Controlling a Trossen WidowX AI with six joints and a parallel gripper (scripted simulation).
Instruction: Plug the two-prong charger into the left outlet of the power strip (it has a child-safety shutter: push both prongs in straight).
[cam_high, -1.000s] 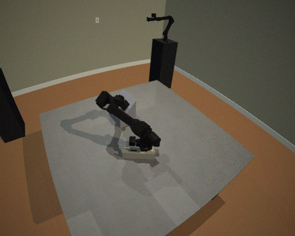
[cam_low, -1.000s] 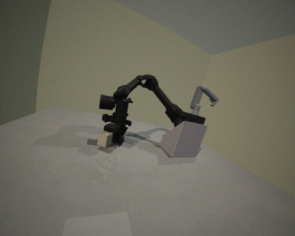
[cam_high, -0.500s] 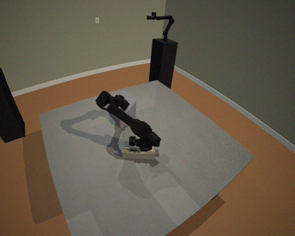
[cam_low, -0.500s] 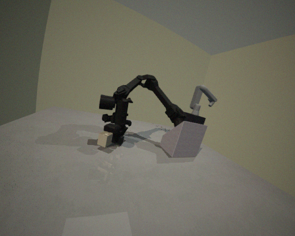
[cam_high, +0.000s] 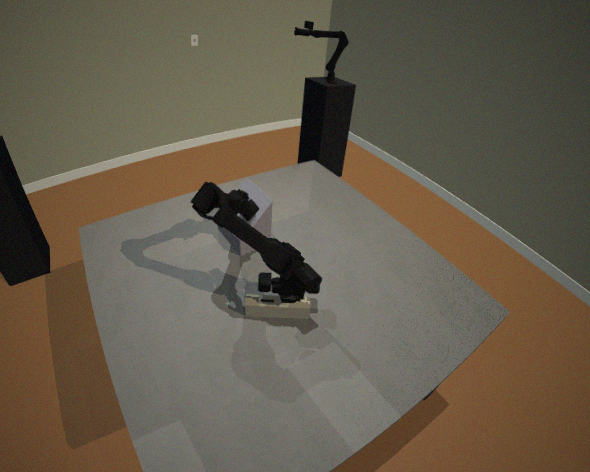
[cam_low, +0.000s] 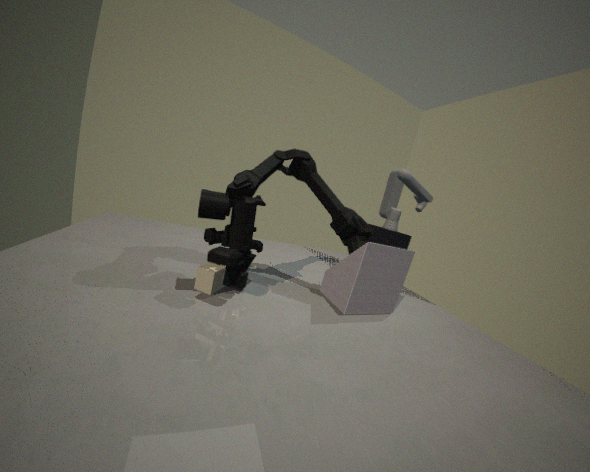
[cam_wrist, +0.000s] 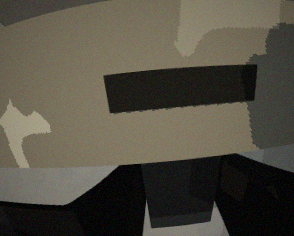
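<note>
My gripper tip is now 1 cm to the left of the black two-prong charger, 1 cm below it and 1 cm short of it.
</note>
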